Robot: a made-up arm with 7 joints. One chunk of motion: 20 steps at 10 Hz.
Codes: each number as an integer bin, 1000 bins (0 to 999) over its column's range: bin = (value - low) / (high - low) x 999, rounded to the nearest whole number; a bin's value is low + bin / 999 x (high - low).
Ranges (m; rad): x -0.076..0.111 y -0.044..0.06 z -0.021..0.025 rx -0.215..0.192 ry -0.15..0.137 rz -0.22..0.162
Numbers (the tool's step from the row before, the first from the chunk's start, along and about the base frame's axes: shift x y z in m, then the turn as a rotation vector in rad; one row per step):
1: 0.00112 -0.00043 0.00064 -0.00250 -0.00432 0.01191
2: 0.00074 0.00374 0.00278 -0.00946 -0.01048 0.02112
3: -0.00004 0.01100 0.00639 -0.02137 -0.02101 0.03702
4: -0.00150 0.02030 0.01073 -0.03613 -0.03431 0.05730
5: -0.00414 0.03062 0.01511 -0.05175 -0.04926 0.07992
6: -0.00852 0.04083 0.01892 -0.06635 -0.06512 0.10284
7: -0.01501 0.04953 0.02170 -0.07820 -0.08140 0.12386
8: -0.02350 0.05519 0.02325 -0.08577 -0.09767 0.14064
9: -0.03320 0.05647 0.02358 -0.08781 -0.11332 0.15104
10: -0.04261 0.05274 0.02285 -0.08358 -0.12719 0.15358
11: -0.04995 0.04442 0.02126 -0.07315 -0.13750 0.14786
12: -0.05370 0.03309 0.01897 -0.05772 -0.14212 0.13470
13: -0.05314 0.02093 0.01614 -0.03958 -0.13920 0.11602
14: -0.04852 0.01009 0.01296 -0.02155 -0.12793 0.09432
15: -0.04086 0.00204 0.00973 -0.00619 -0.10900 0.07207
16: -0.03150 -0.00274 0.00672 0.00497 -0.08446 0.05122
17: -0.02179 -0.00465 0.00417 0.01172 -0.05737 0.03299
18: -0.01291 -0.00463 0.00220 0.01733 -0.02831 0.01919
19: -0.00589 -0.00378 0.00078 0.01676 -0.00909 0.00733
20: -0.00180 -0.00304 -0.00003 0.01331 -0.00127 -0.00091
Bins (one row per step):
1: 412 419 470 522 507 606
2: 410 459 516 505 486 631
3: 406 528 595 475 449 672
4: 398 618 689 439 403 725
5: 384 717 784 401 351 784
6: 360 815 867 365 295 844
7: 326 898 927 336 239 899
8: 280 953 961 317 182 943
9: 229 965 968 312 128 970
10: 178 929 952 323 79 977
11: 139 849 918 348 44 962
12: 119 741 868 386 27 928
13: 122 624 807 431 38 879
14: 147 520 738 475 77 822
15: 188 442 667 513 143 764
16: 238 396 602 540 228 709
17: 290 378 547 556 322 662
18: 337 378 504 570 424 626
19: 375 386 473 569 490 595
20: 396 393 455 560 518 573

